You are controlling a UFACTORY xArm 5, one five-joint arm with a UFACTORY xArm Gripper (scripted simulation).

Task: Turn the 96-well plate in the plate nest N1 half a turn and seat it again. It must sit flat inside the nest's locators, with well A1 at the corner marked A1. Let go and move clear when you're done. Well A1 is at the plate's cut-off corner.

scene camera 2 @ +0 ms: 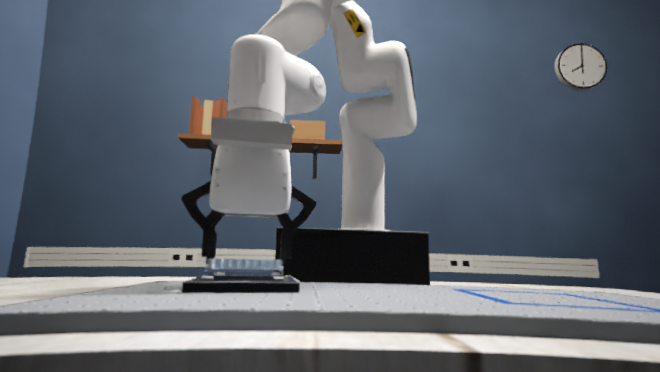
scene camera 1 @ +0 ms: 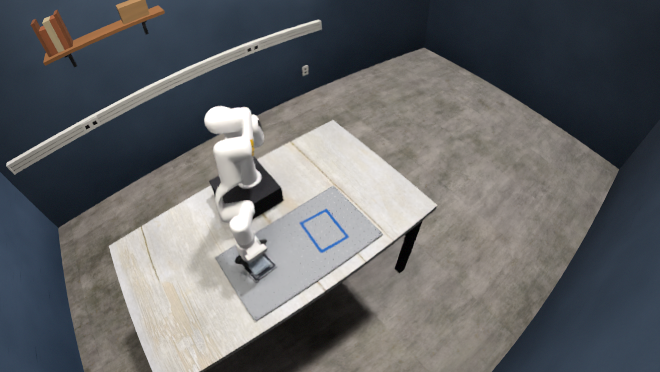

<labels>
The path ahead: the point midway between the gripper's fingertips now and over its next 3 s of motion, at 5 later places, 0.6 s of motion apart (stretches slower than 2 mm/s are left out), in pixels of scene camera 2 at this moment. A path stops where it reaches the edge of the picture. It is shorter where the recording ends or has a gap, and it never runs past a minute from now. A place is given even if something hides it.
My gripper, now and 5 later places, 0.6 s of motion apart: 247, 264; 247, 266; 246, 268; 247, 268; 248, 235; 250, 204
</labels>
